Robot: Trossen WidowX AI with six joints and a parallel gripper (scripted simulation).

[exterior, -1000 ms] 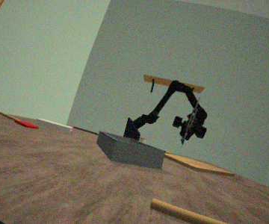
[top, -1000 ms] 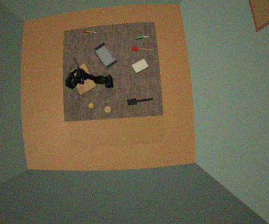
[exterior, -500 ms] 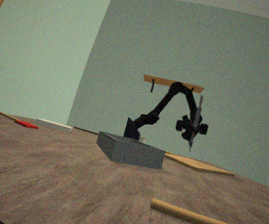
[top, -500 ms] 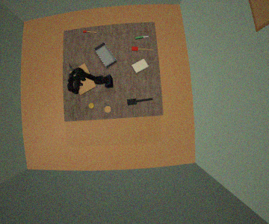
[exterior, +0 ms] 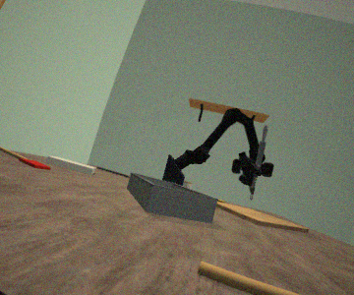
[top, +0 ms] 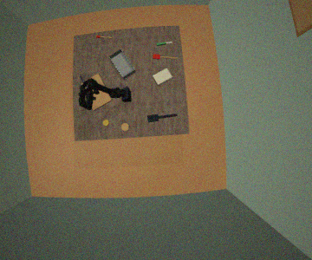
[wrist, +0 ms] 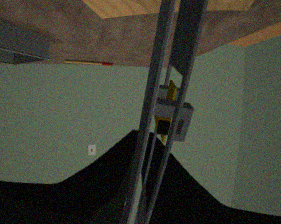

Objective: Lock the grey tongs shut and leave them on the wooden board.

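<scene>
The wooden board lies 170 mm below my gripper tip. Also, from my gripper tip: grey roasting tin 260 mm ahead, 330 mm to the right, 150 mm below; then yellow disc 360 mm behind, 80 mm to the right, 170 mm below; then white block 60 mm ahead, 760 mm to the right, 160 mm below.
</scene>
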